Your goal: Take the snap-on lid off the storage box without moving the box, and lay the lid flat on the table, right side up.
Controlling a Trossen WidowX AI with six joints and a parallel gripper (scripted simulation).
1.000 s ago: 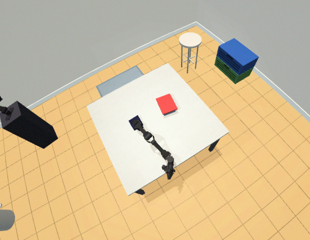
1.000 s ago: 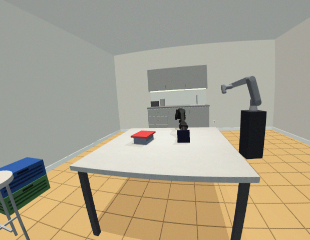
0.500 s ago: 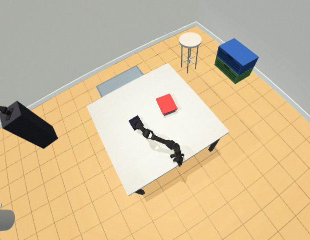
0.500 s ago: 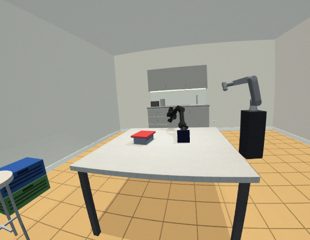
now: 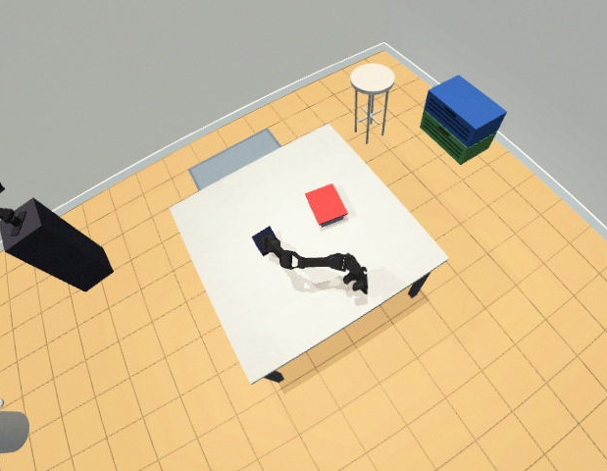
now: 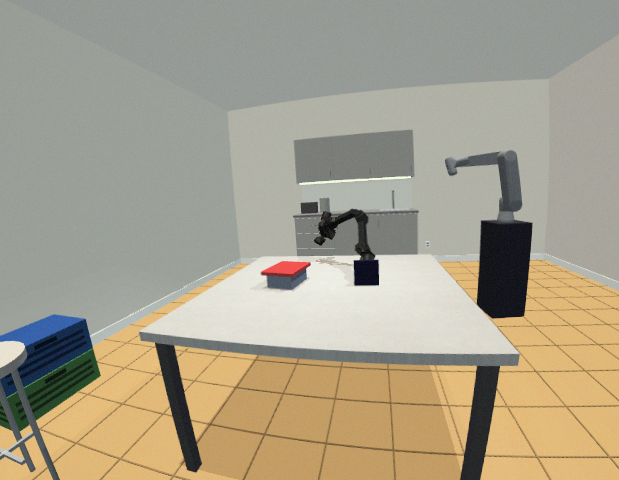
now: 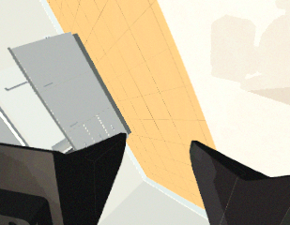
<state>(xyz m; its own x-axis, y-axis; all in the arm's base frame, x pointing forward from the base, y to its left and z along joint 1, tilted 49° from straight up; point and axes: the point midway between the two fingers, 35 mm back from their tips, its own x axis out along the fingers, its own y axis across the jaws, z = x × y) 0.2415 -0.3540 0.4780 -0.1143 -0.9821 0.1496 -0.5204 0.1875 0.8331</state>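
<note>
Right now the lid is 580 mm to the left of my gripper tip, 200 mm ahead of it and 50 mm below it. The rest, counted from my gripper tip: storage box: 580 mm to the left, 200 mm ahead, 90 mm below.
</note>
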